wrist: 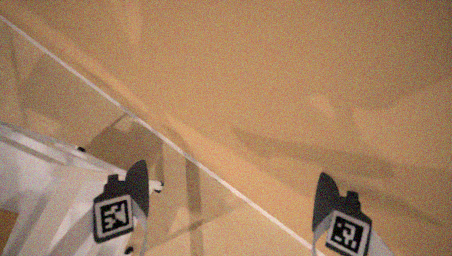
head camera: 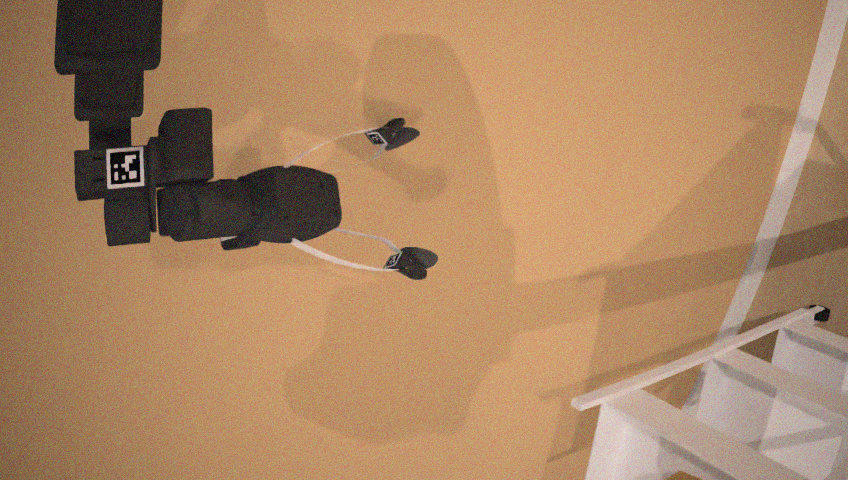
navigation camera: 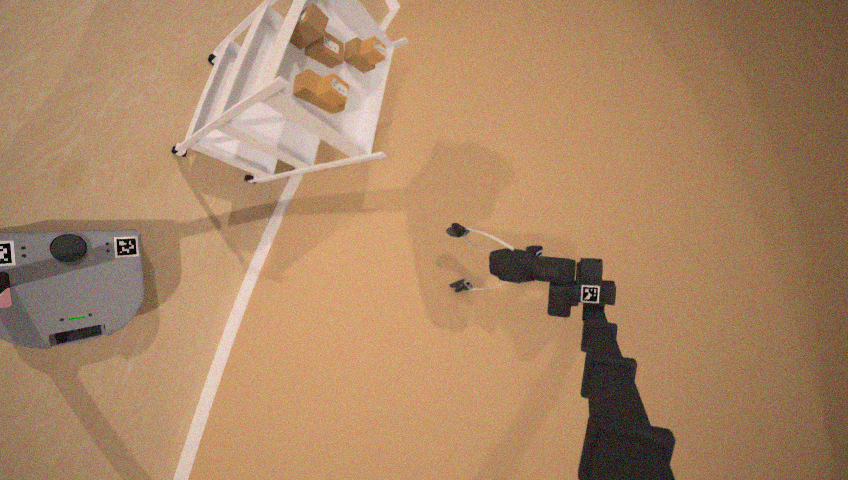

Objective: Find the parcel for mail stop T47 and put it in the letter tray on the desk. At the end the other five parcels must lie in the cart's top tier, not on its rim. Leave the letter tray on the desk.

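Where they show: gripper, fingertip midpoint: (head camera: 421, 197) (navigation camera: 450, 257); robot's base at its link origin: (navigation camera: 69, 246).
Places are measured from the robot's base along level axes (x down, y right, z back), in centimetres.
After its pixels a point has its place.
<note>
My gripper (head camera: 405, 198) @[x -97.8, y 62.3, z 2.3 cm] (navigation camera: 458, 257) @[x -97.8, y 62.3, z 2.3 cm] (wrist: 230, 185) @[x -97.8, y 62.3, z 2.3 cm] is open, with nothing between its spread fingers. It is apart from the white cart (head camera: 660, 372) @[x -61.1, y 60.9, z -24.8 cm] (navigation camera: 333, 164) @[x -58.2, y 60.7, z -24.9 cm] (wrist: 30, 170), whose top tier shows in the navigation view. Several brown parcels lie in that tier: one (navigation camera: 309, 26) @[x -74.5, y 36.9, z -51.5 cm] at the far left corner, one (navigation camera: 325, 49) @[x -71.3, y 44.6, z -50.9 cm] beside it, one (navigation camera: 364, 53) @[x -72.9, y 57.6, z -56.2 cm] to the right, and what look like two touching parcels (navigation camera: 321, 89) @[x -73.3, y 42.6, z -38.2 cm] nearer the middle. Some have white labels, too small to read, so I cannot tell which is for T47. The desk and letter tray do not show.
My grey base (navigation camera: 101, 285) @[x -16.0, y 6.3, z 10.8 cm] is at the left of the navigation view, below the cart. My dark extended arm (navigation camera: 612, 386) @[x -129.6, y 27.4, z 8.6 cm] comes up from the lower right. A long white strip (head camera: 773, 208) @[x -8.5, y 68.5, z -3.0 cm] (navigation camera: 238, 321) @[x -8.9, y 49.3, z 34.1 cm] (wrist: 240, 195) runs past the cart. The cart's posts and handle stick out beyond its tiers.
</note>
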